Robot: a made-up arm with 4 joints.
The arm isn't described. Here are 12 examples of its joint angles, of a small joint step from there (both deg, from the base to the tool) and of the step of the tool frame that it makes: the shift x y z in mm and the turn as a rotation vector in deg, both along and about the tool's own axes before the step.
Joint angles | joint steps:
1: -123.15 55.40 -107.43 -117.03 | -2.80 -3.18 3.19 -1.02
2: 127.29 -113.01 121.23 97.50 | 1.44 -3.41 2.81 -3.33
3: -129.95 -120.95 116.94 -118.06 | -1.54 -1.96 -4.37 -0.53
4: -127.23 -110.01 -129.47 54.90 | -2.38 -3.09 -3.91 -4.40
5: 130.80 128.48 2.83 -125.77 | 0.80 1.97 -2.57 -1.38
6: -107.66 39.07 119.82 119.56 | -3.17 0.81 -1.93 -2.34
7: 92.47 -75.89 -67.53 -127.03 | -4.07 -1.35 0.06 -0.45
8: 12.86 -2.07 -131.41 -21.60 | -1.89 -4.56 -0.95 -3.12
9: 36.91 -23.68 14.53 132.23 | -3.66 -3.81 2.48 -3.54
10: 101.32 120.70 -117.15 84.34 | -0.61 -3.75 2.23 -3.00
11: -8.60 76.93 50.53 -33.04 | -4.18 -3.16 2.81 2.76
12: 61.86 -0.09 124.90 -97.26 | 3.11 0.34 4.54 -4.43
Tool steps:
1: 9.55 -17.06 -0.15 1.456 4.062 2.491
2: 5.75 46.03 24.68 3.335 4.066 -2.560
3: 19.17 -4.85 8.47 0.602 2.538 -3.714
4: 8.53 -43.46 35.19 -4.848 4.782 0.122
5: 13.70 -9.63 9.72 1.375 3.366 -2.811
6: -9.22 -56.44 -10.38 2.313 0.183 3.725
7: -49.07 8.60 -20.73 0.323 -3.724 -0.867
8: -16.71 -17.81 21.05 -1.234 6.056 -4.326
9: -8.76 30.31 -21.96 2.478 0.304 -1.033
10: -5.47 19.29 40.72 -2.797 5.125 -2.895
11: 28.37 22.39 -18.82 1.495 -7.892 0.913
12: -11.30 21.69 21.19 -0.990 4.221 7.592
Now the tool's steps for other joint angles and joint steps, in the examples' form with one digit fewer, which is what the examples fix.
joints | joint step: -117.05 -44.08 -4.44 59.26 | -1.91 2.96 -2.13 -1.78
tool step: -13.8 -26.8 35.6 -0.52 4.60 3.83
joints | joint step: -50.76 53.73 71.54 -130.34 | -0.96 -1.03 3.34 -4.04
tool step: -2.4 16.7 22.1 -2.43 3.01 1.53
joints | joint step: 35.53 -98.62 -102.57 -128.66 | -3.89 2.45 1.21 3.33
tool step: -48.0 11.0 -41.4 -2.30 -7.61 0.41
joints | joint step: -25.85 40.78 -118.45 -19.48 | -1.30 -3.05 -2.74 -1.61
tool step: -14.2 -19.9 14.1 -2.74 3.84 -3.40
